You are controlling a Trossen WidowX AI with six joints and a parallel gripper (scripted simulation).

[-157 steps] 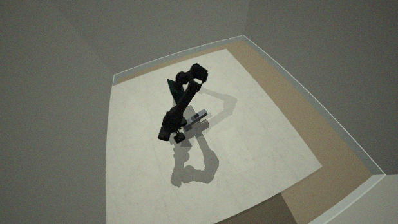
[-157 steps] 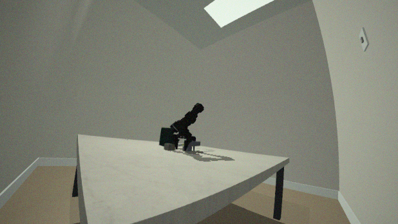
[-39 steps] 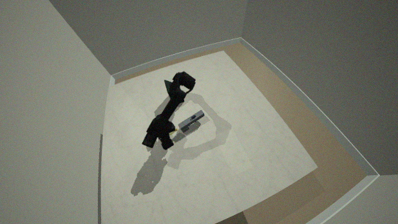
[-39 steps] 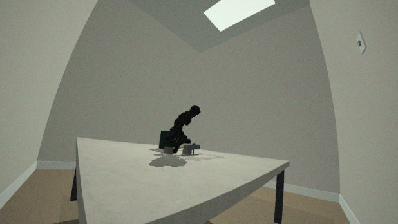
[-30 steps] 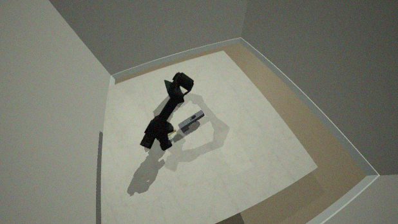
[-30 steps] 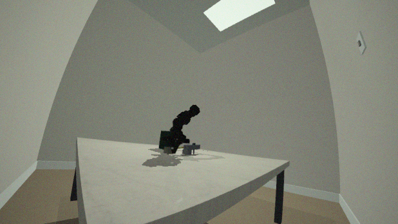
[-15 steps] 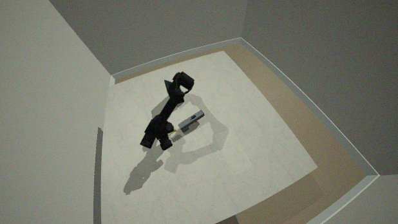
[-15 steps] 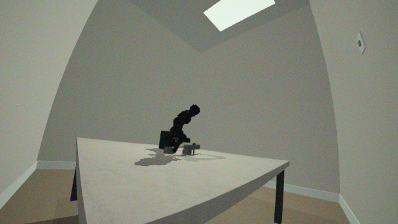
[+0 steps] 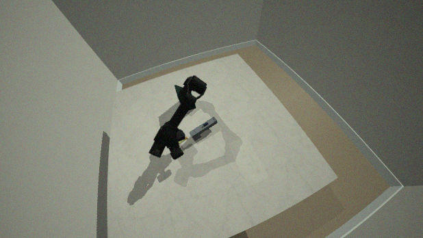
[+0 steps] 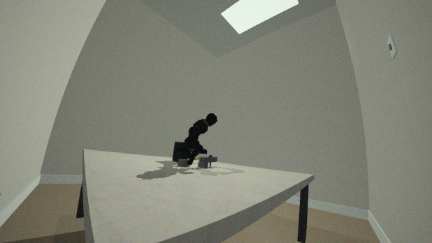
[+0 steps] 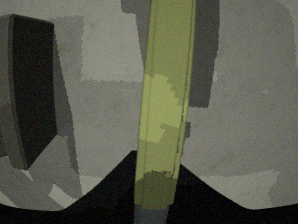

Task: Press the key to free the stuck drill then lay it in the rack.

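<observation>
Right now the drill is 1 cm behind my gripper tip, 4 cm to the left of it and 4 cm above it. From my gripper tip the other things lie so: grey rack: 8 cm behind, 2 cm to the left; then dark key: 5 cm behind, 22 cm to the left, 3 cm above.
</observation>
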